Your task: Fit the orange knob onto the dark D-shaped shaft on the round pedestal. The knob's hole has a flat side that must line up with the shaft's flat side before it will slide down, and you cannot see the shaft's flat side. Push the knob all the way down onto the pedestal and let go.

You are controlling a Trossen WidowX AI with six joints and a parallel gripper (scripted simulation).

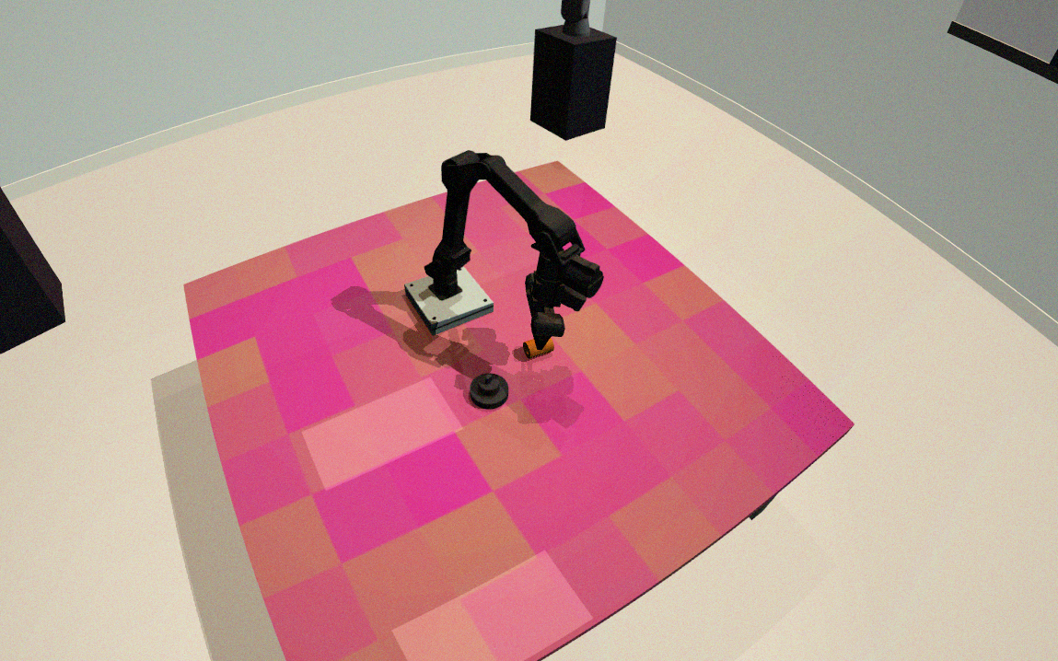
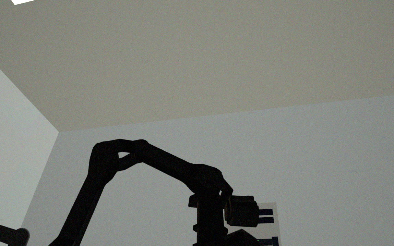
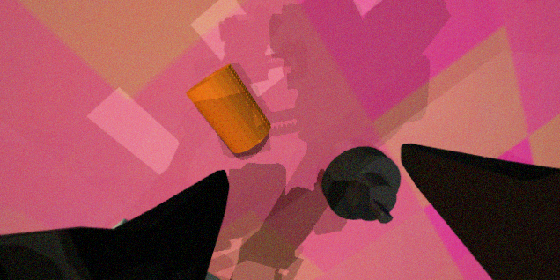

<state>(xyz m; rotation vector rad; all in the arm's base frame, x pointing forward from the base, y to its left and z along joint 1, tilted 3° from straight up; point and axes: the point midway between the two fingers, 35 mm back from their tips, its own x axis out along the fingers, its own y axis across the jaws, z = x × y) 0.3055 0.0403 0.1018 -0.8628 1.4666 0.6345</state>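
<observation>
Right now my gripper tip is 8 cm above the orange knob, 3 cm to the right of it and 3 cm past it. Round my gripper tip: round dark pedestal 13 cm to the right, 7 cm below.
</observation>
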